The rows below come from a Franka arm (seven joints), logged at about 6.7 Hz.
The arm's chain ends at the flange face. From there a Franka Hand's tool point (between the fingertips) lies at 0.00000 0.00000 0.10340 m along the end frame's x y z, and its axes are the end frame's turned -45 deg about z.
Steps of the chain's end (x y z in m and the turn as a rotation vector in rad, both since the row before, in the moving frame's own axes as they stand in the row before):
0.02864, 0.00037, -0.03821, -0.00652, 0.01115, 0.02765
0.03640, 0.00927, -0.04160, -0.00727, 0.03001, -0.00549
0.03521, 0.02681, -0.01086, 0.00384, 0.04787, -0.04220
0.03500, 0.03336, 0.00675, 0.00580, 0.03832, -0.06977
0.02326, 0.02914, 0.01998, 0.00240, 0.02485, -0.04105
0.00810, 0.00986, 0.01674, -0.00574, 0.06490, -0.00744
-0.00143, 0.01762, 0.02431, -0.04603, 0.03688, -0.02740
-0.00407, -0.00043, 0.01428, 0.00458, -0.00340, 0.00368
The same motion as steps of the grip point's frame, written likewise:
0.02031, 0.02181, -0.03822, -0.01249, 0.00327, 0.02765
0.02085, 0.03501, -0.04165, -0.02636, 0.01608, -0.00549
0.00979, 0.04699, -0.01098, -0.03113, 0.03656, -0.04220
0.00446, 0.05060, 0.00667, -0.02300, 0.03120, -0.06977
-0.00213, 0.03865, 0.01995, -0.01587, 0.01927, -0.04105
0.00310, 0.01784, 0.01652, -0.04995, 0.04183, -0.00744
-0.01406, 0.01751, 0.02413, -0.05863, -0.00647, -0.02740
-0.00249, -0.00377, 0.01428, 0.00564, 0.00083, 0.00368

